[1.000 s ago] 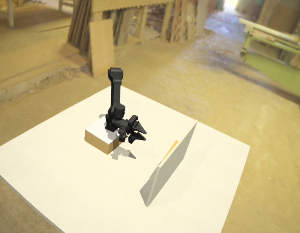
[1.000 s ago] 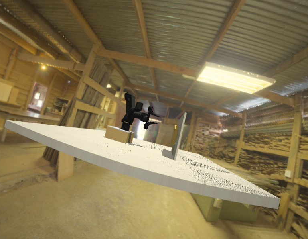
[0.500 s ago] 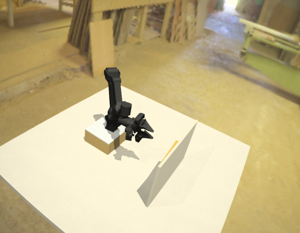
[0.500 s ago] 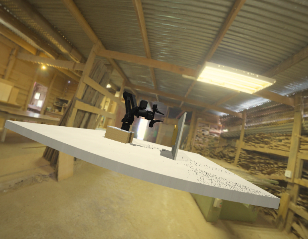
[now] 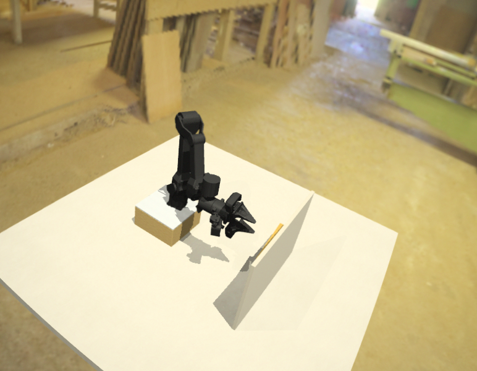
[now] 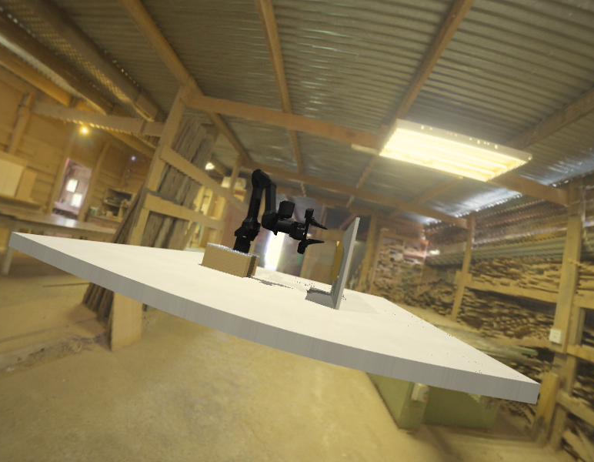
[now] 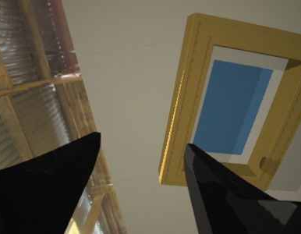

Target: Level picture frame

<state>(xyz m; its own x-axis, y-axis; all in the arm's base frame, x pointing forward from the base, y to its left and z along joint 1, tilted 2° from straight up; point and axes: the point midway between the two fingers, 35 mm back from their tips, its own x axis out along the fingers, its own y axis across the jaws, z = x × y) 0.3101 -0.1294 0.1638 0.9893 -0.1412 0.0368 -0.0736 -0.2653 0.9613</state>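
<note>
Right now my gripper tip is 80 mm short of the picture frame, 10 mm to the right of it and 90 mm above it. Also, from my gripper tip: wall panel (90 mm ahead, 10 mm to the left, 90 mm below).
</note>
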